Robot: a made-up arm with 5 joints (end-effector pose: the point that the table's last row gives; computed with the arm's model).
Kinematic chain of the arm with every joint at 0, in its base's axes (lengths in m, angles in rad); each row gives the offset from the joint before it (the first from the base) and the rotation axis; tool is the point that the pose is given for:
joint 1: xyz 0 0 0.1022 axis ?
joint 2: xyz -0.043 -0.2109 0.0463 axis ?
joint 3: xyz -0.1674 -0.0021 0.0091 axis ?
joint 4: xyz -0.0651 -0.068 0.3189 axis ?
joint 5: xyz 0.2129 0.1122 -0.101 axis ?
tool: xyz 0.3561 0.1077 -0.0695
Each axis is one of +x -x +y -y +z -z.
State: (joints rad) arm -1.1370 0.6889 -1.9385 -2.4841 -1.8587
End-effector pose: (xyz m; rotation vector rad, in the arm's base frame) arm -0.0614 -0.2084 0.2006 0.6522 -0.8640 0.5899
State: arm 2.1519 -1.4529 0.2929 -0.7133 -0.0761
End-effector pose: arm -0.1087 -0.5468 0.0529 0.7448 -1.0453 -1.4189
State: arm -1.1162 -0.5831 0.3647 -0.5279 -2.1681
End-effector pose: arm 0.3268 0.1850 0.2357 -0.4898 -0.6978 0.9210
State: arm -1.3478 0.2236 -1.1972 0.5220 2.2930
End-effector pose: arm 0.2905 -0.3157 0.5107 -1.7419 -1.6613 -1.1141
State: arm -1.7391 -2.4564 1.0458 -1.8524 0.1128
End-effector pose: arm 0.4711 -0.3987 0.3377 0.6894 -1.3129 -0.3614
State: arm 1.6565 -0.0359 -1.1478 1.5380 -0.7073
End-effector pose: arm -0.1709 -0.7736 0.3216 2.6131 -0.6491 1.3288
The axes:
joint 1: -y
joint 2: +z
joint 3: -x
joint 4: +x
joint 5: +y

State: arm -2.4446 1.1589 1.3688 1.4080 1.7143
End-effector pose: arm 0.2913 -0.1249 0.6702 -0.5292 -1.8210 -1.2689
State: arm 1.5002 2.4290 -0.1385 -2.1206 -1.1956
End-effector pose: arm -0.0900 -0.0858 -0.0588 0.8090 0.7943 -1.0229
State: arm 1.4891 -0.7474 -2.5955 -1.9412 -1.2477
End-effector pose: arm -0.0491 -0.3674 0.1355 1.0236 -2.6818 -0.9285
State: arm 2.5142 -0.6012 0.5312 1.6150 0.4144
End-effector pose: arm -0.6126 0.0241 0.0338 0.8189 -2.1125 1.2444
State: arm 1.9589 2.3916 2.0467 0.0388 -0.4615
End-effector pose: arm 0.3738 -0.1433 -0.2109 1.2792 1.0410 -0.3516
